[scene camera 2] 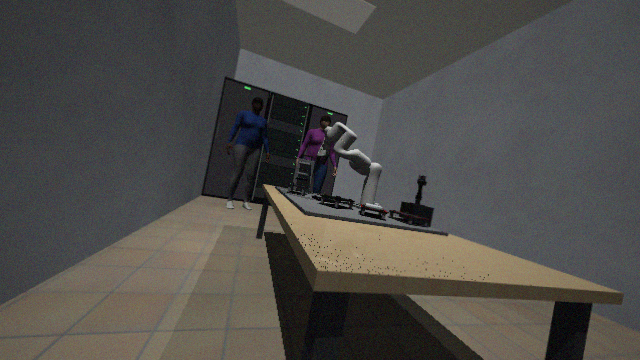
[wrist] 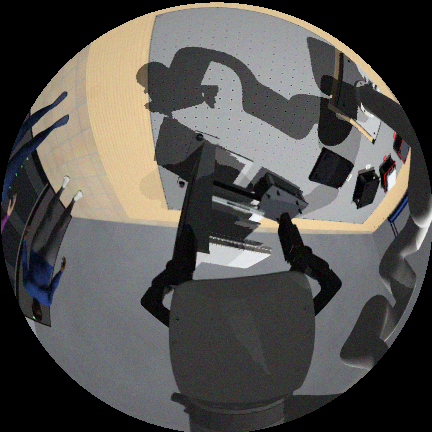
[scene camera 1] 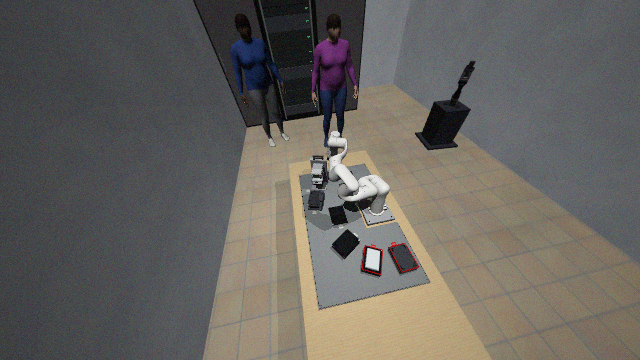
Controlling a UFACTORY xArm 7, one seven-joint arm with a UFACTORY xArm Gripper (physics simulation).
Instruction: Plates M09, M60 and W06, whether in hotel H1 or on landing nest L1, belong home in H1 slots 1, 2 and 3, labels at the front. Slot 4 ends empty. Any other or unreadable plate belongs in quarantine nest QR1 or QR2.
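Where they show: gripper, fingertip midpoint: [scene camera 2: 319, 163] [wrist: 236, 227]; arm's base, origin of the base link: [scene camera 1: 375, 209].
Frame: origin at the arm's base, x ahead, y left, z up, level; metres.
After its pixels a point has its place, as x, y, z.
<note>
Hotel H1 [scene camera 1: 318, 171] [scene camera 2: 303, 176] [wrist: 201, 200] @[0.360, -0.375, 0.187] stands upright at the far left of the mat. A pale block [wrist: 235, 254] @[0.429, -0.307, 0.234] shows at its upper end in the wrist view; slot contents and plate labels are not readable. My gripper [wrist: 236, 227] @[0.323, -0.338, 0.251] is open and empty. Its fingers appear on either side of the hotel's pale block in the wrist view, but I cannot tell their distance from it. A red-framed nest [scene camera 1: 372, 274] @[0.158, 0.472, -0.005] holds a white-topped plate [scene camera 1: 372, 259] @[0.145, 0.397, 0.046] [wrist: 391, 178] @[0.137, 0.376, 0.045]. Another red-framed nest [scene camera 1: 403, 257] @[-0.060, 0.400, 0.031] [wrist: 401, 145] has a dark top. The nests' names are unreadable.
A dark grey raised nest [scene camera 1: 316, 200] @[0.480, -0.115, 0.051] [wrist: 282, 200] @[0.453, -0.148, 0.051] stands close beside the hotel. Two black nests, one nearer [scene camera 1: 338, 215] @[0.312, 0.022, 0.003] [wrist: 331, 167] @[0.308, -0.008, 0.003] and one turned askew [scene camera 1: 345, 244] @[0.301, 0.280, 0.041] [wrist: 366, 187] @[0.277, 0.190, 0.047], lie farther along the mat. The arm's base plate [scene camera 1: 380, 219] @[-0.008, 0.096, 0.004] is at the right edge. Two people stand beyond the table.
</note>
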